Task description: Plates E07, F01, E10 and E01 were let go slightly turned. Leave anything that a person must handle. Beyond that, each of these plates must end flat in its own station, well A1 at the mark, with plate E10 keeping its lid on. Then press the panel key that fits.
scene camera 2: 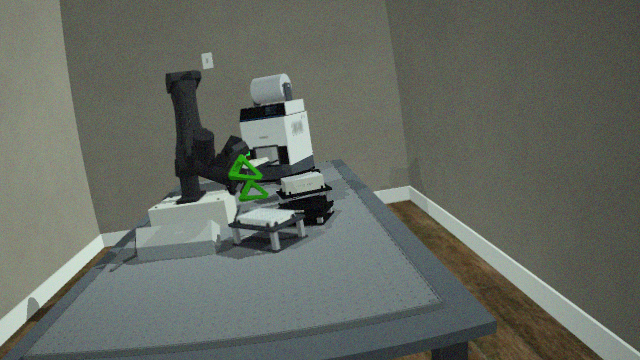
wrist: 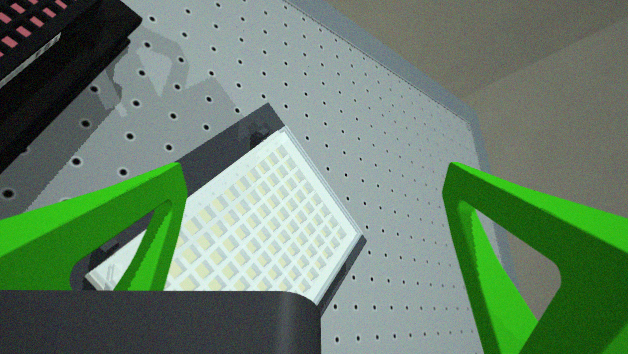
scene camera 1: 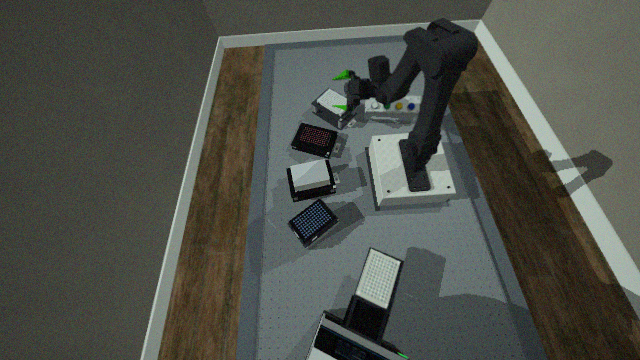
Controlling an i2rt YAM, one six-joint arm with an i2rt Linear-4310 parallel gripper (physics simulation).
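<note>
A white plate [scene camera 1: 330, 100] [scene camera 2: 267, 216] [wrist: 260, 215] lies on a dark four-legged station [scene camera 2: 275, 227] [wrist: 220, 145], whose base shows along one long side. My gripper [scene camera 1: 342, 91] [scene camera 2: 264, 186] [wrist: 314, 177] is open and empty above this plate; one finger overlaps it in the wrist view. A black plate with red wells [scene camera 1: 314, 135] [wrist: 30, 25], a white-topped plate [scene camera 1: 311, 175] [scene camera 2: 302, 183] and a black plate with blue wells [scene camera 1: 314, 220] are in a row. Another white plate [scene camera 1: 380, 277] lies on the machine's tray. The key panel [scene camera 1: 392, 112] [scene camera 2: 175, 241] shows white, green, yellow and blue keys. Plate codes are unreadable.
The white arm base [scene camera 1: 390, 170] [scene camera 2: 192, 212] stands beside the row. A white machine [scene camera 2: 300, 137] [scene camera 1: 350, 345] with a roll [scene camera 2: 270, 89] on top stands at the far end of the table in the second scene view. The table edge [scene camera 2: 400, 240] runs past the stations.
</note>
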